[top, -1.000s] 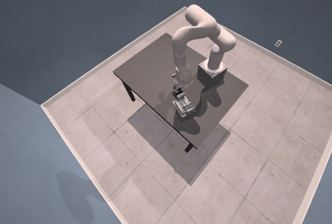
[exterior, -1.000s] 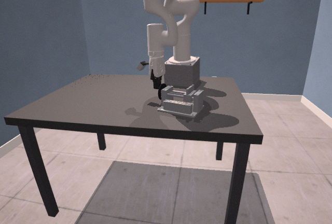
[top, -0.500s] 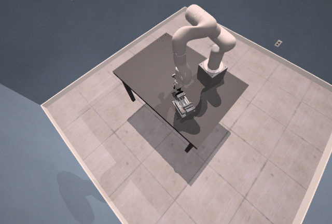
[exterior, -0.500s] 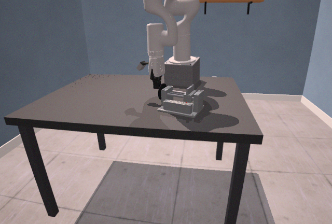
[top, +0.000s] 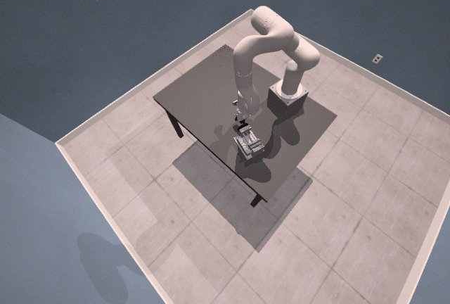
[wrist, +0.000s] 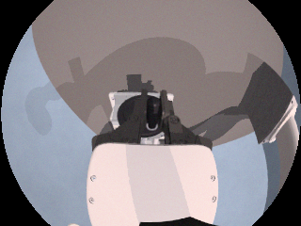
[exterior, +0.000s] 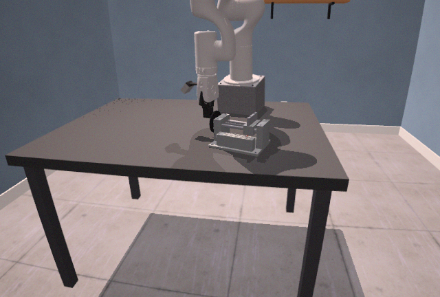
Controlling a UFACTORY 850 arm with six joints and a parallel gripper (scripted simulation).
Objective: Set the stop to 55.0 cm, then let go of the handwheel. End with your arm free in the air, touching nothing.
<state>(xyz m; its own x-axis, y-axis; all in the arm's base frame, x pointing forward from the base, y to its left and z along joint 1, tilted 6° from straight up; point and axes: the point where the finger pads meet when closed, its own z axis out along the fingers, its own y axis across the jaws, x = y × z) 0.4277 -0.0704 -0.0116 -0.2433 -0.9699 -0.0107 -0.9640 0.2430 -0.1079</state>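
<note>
The dark handle is 10 mm to the left of my hand. From my hand the other things lie so: black handwheel (10 mm ahead, 20 mm to the left, 10 mm below); grey stop fixture (70 mm ahead, 190 mm to the left, 20 mm below).
</note>
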